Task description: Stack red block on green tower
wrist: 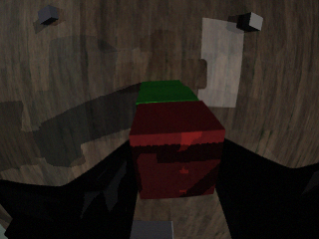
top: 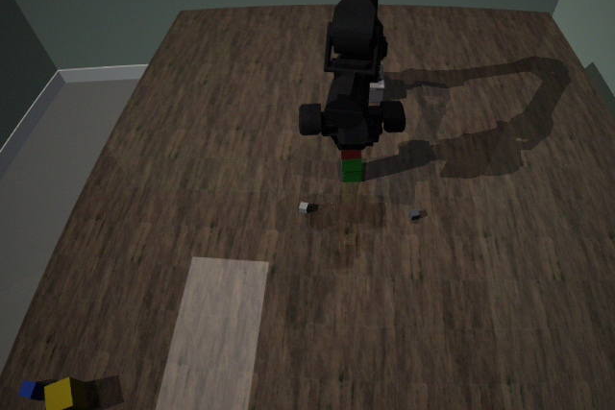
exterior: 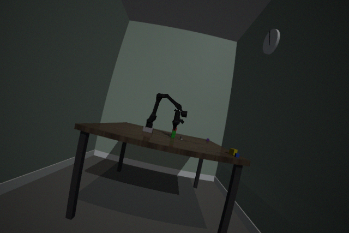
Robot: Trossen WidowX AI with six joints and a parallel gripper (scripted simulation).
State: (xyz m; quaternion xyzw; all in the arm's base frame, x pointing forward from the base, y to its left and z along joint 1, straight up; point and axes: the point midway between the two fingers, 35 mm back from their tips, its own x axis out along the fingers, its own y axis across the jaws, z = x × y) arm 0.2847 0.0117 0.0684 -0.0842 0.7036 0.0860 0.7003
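Now: gripper tip 1 cm below the red block. Round my gripper tip: small white cube 11 cm ahead, 8 cm below, 7 cm to the right; small grey cube 14 cm to the left, 8 cm below, 8 cm ahead; yellow block 56 cm ahead, 36 cm to the right, 6 cm below.
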